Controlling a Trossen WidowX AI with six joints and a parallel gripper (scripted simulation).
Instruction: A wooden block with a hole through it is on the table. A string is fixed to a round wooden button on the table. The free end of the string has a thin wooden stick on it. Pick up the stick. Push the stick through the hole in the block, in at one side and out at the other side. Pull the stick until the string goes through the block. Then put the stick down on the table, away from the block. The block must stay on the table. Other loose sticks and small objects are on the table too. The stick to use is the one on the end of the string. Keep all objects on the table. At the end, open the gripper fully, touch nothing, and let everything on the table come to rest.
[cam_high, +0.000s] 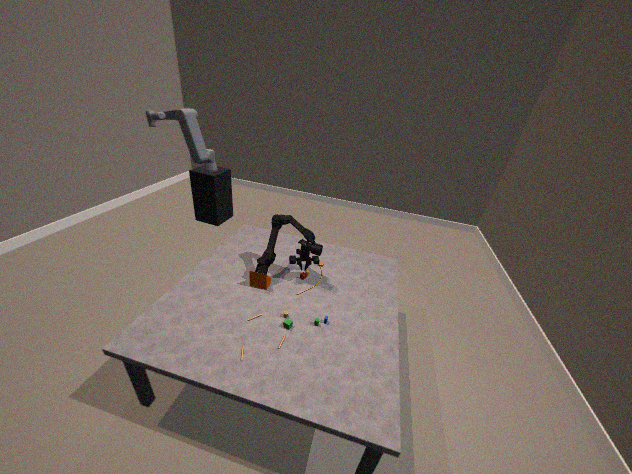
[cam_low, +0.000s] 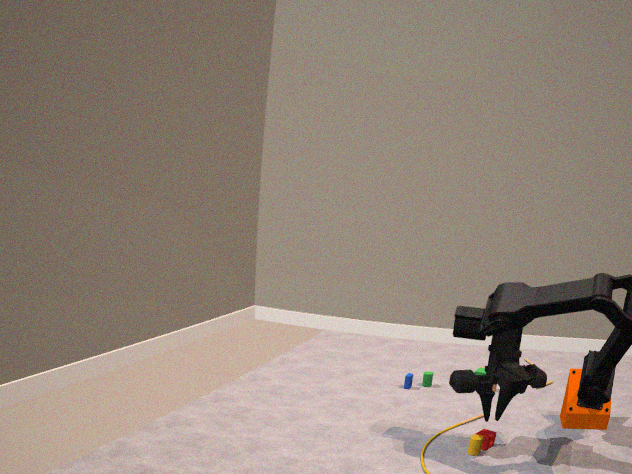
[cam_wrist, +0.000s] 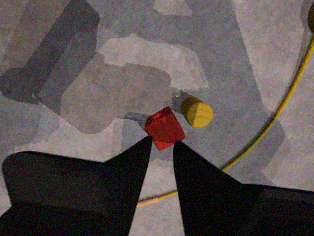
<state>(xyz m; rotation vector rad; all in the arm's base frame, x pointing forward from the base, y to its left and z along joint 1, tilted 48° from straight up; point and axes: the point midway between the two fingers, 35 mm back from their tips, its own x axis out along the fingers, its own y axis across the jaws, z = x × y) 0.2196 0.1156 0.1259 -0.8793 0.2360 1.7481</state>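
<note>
The red block lies 40 mm below my gripper tip. Round my gripper tip: round wooden button: 190 mm to the left, 70 mm ahead, 50 mm below; then thin wooden stick: 120 mm to the right, 60 mm below, 60 mm ahead; then yellow cylinder: 40 mm below, 30 mm to the left, 20 mm ahead.
</note>
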